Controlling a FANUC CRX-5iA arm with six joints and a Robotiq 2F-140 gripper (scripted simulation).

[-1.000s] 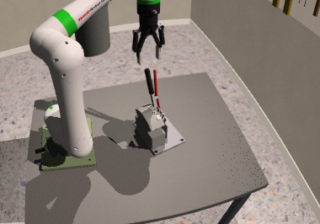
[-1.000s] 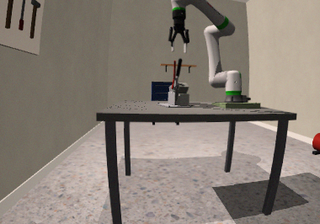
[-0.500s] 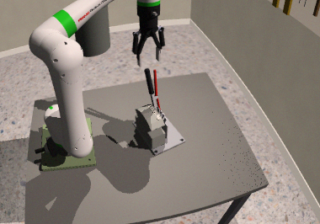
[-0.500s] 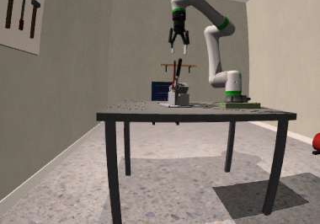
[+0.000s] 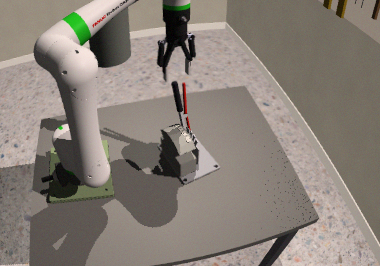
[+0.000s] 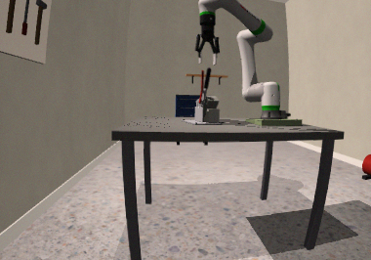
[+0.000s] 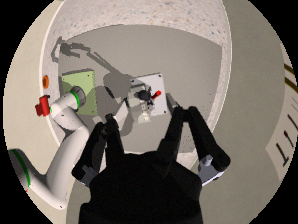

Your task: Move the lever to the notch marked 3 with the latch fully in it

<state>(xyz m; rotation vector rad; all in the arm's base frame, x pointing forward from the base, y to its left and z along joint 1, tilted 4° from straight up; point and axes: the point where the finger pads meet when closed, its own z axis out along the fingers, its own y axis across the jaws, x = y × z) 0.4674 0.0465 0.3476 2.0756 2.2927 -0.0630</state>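
Now: hand 190 mm above the red bar, 40 mm to the left of it and 20 mm short of it.
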